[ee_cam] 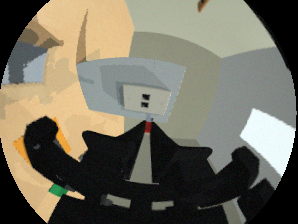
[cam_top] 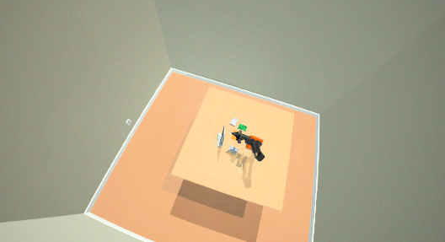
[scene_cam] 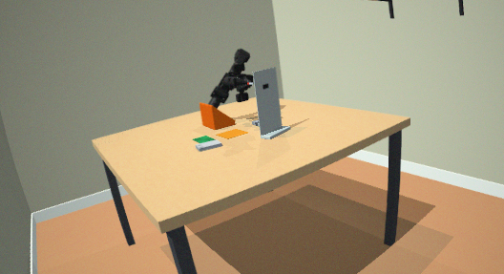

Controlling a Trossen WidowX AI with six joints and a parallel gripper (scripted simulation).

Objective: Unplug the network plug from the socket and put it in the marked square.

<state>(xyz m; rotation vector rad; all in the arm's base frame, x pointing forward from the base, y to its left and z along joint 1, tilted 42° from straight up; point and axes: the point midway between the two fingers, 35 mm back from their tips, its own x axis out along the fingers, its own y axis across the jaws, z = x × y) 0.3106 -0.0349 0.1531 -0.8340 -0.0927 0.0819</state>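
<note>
My gripper tip is now 90 mm short of the grey upright panel, 40 mm to the right of it and 100 mm above it.
</note>
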